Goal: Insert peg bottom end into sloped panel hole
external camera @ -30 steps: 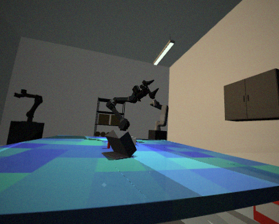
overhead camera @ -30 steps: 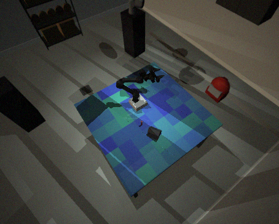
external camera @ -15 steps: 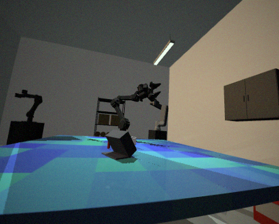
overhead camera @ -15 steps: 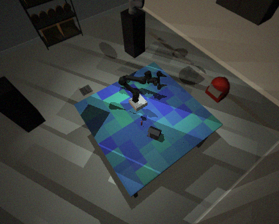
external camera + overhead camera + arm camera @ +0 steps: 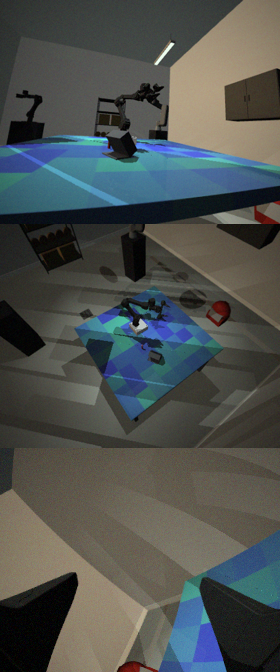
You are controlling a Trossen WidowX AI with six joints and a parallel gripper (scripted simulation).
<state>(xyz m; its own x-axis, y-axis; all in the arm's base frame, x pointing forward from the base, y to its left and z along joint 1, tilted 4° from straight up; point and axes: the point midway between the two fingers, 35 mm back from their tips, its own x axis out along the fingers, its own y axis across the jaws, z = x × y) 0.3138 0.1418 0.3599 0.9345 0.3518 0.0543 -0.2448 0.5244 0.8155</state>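
The peg is 37 cm below my gripper tip, 34 cm to the right of it and 6 cm behind it. Round my gripper tip: sloped panel: 37 cm below, 31 cm to the right, 13 cm ahead.
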